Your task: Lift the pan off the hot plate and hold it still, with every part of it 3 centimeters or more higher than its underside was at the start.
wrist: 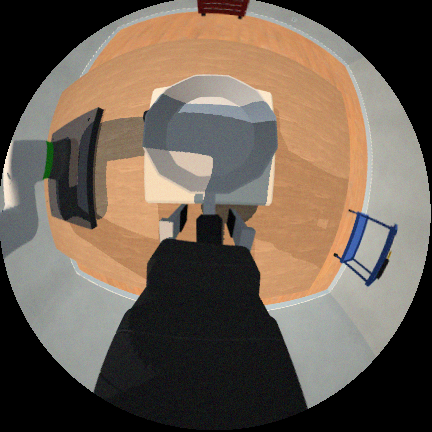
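Seen in the pictures: gripper, fingertip midpoint: (207,214); arm's base at its link origin: (59,159).
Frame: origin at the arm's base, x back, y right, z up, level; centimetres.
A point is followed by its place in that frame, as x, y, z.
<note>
The grey, many-sided pan (215,132) @(-54.7, 3.7, 4.7) sits on the cream, square hot plate (154,189) @(-44.3, 13.2, 3.6), with the robot's shadow across it. The pan's handle (209,229) @(-54.2, 17.7, 9.8) points down the view, grey near the rim and black further out. My gripper (207,214) @(-53.8, 15.5, 10.2) is open, with one dark-padded finger on each side of the handle and a gap on both sides. The fingers are just beyond the hot plate's near edge. The black gripper body hides the far end of the handle. How high the fingertips are relative to the handle is hard to tell.
The wooden table (312,200) @(-82.5, 14.7, -2.6) lies around the hot plate. At the left are the robot's dark base plate (75,175) @(-13.5, 7.8, 0.0) and its grey arm with a green ring (48,160). A blue cart (353,237) stands off the table at the right, and a dark red object (222,7) is at the top edge.
</note>
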